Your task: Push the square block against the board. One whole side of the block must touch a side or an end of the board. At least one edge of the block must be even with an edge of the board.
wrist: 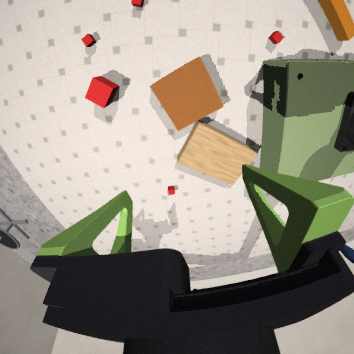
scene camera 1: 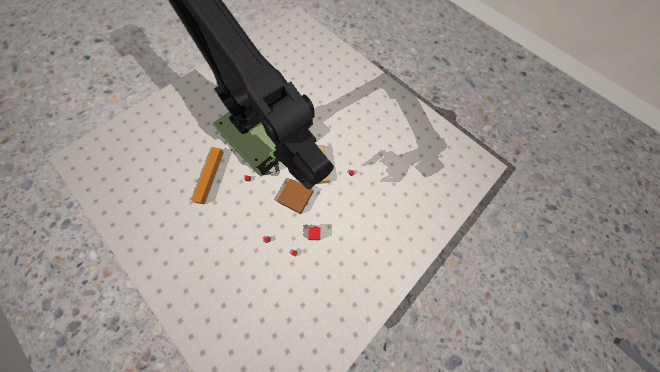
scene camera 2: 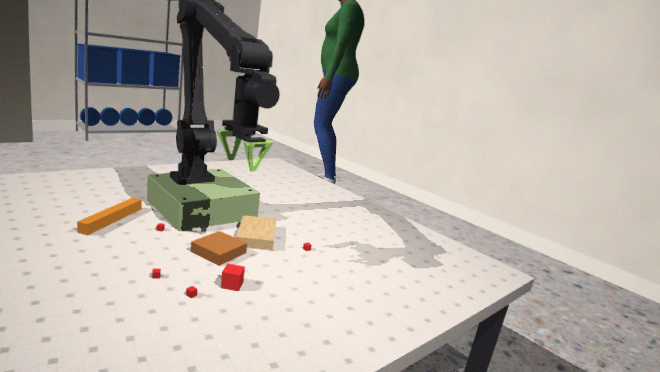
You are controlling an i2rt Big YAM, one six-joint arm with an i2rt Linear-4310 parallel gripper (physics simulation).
Labels:
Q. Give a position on a brown square block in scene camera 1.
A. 295, 196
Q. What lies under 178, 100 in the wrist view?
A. A brown square block.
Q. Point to a light wooden block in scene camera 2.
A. At 258, 232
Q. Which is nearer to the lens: the brown square block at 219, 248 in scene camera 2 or the orange board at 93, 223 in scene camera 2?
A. The brown square block.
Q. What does the orange board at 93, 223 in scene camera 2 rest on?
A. The table.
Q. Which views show the brown square block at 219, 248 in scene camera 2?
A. The wrist view, scene camera 1 and scene camera 2: all of them.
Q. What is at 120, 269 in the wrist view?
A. My gripper.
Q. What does the brown square block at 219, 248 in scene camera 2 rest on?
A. The table.

